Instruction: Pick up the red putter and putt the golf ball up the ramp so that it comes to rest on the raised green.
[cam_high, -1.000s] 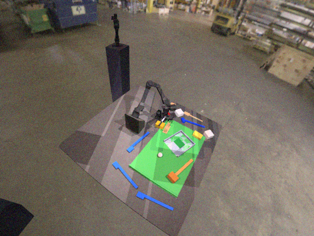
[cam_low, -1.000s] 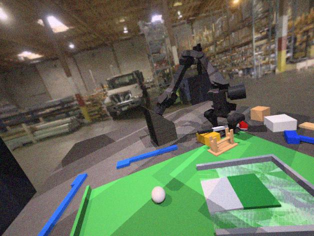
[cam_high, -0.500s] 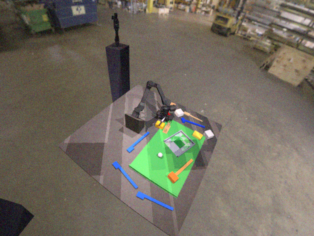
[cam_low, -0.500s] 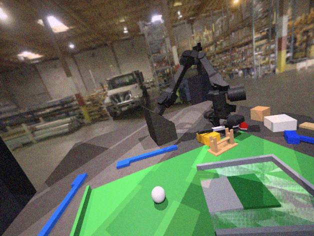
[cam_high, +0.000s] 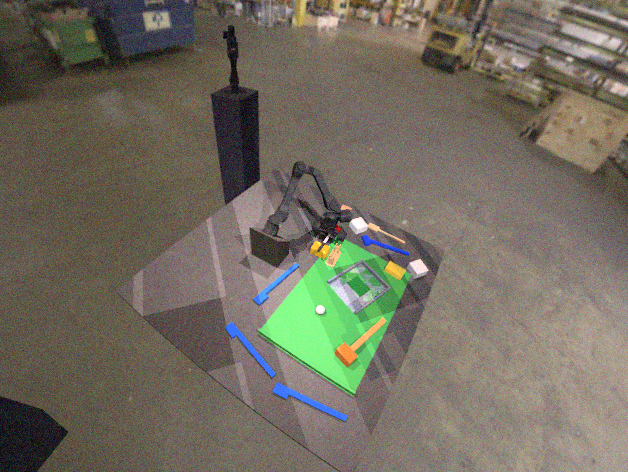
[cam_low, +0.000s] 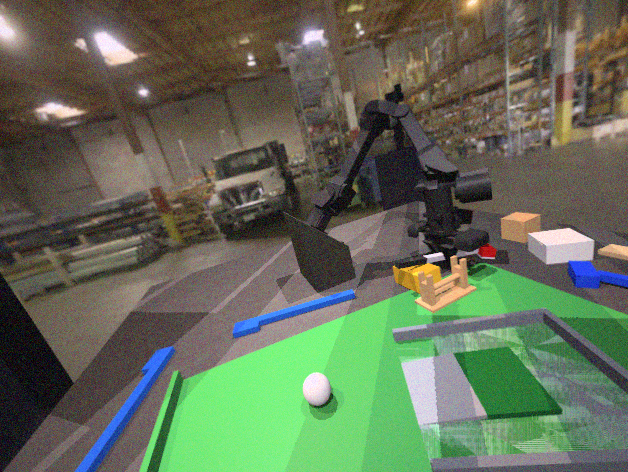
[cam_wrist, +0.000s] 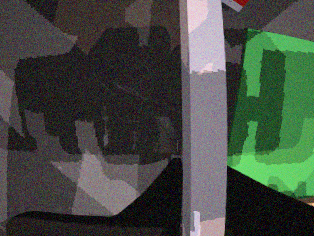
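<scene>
My gripper tip is now 70 mm short of the wooden stand, 100 mm to the left of it and 20 mm below it. Round my gripper tip: red putter 20 mm above; then green mat 220 mm ahead, 330 mm to the right, 10 mm below; then yellow block 410 mm ahead, 30 mm to the right.
</scene>
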